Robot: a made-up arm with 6 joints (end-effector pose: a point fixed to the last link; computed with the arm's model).
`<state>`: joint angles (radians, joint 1 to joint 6).
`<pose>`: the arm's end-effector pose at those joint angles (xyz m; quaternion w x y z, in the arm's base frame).
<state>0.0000 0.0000 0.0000 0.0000 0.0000 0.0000</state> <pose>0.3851 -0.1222 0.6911 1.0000 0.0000 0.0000 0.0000</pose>
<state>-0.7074 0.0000 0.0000 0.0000 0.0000 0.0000</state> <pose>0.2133 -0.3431 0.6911 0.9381 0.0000 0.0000 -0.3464</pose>
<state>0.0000 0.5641 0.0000 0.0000 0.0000 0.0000</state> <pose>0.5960 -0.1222 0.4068 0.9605 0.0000 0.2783 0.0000</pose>
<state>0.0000 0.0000 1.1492 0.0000 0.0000 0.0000</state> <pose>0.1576 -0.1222 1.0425 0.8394 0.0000 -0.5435 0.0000</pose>
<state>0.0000 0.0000 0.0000 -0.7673 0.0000 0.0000</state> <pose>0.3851 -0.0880 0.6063 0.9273 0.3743 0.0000 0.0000</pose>
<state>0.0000 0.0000 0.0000 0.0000 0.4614 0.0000</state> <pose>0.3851 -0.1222 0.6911 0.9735 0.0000 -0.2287 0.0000</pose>
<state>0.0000 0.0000 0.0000 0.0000 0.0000 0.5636</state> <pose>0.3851 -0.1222 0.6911 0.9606 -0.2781 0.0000 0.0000</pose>
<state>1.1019 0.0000 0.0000 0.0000 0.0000 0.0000</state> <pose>0.2830 0.2883 0.6911 0.8520 0.0000 0.0000 0.5235</pose>
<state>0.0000 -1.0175 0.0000 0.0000 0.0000 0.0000</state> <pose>-0.2281 -0.1222 0.7786 0.8734 0.0000 -0.4871 0.0000</pose>
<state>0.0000 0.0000 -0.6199 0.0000 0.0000 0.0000</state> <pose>0.3134 -0.1222 0.4674 0.9523 0.0000 0.3050 0.0000</pose>
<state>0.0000 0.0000 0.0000 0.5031 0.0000 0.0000</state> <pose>0.3851 -0.1071 0.7500 0.9685 -0.2489 0.0000 0.0000</pose>
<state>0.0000 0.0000 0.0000 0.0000 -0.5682 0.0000</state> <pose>0.3851 -0.1222 0.6911 0.9599 0.0000 0.2803 0.0000</pose>
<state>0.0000 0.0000 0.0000 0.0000 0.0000 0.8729</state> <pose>0.3851 -0.1222 0.6911 0.9063 -0.4227 0.0000 0.0000</pose>
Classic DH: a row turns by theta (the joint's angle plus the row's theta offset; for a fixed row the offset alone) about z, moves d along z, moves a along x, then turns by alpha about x. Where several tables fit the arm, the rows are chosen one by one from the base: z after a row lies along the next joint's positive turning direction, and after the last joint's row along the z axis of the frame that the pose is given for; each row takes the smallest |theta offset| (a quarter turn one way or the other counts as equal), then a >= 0, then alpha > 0; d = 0 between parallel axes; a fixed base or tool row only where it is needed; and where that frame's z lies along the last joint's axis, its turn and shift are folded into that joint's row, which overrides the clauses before.
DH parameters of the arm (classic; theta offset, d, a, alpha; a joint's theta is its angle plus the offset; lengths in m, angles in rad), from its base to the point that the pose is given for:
joint 1: 0 0.1851 0 -1.5708
joint 2: -1.5708 0 0.506 3.1416
joint 3: 0 0 0 -1.5708
joint 4: 0 -0.3851 0 1.5708
joint 5: 0 0.1222 0 -1.5708
joint 6: 1.5708 0 0 1.5708
tool (fixed): -1.5708 0 0 0

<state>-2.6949 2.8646 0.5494 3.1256 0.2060 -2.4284</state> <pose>0.1620 -0.0579 -0.5862 0.3815 0.8498 0.2985 -0.2081</pose>
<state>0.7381 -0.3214 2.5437 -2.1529 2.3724 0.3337</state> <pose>-0.4169 -0.2884 0.8685 0.3080 -0.9460 -0.0772 -0.0657</pose>
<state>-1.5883 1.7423 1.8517 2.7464 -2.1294 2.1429</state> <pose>0.0974 -0.8781 0.1876 0.4254 -0.4015 -0.8102 -0.0383</pose>
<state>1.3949 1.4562 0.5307 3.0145 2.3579 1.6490</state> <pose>0.0113 0.7564 -0.0554 0.3497 -0.4974 0.5737 -0.5488</pose>
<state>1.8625 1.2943 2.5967 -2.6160 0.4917 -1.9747</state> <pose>-0.2876 0.5902 0.6783 0.6930 -0.2073 -0.6237 0.2963</pose>
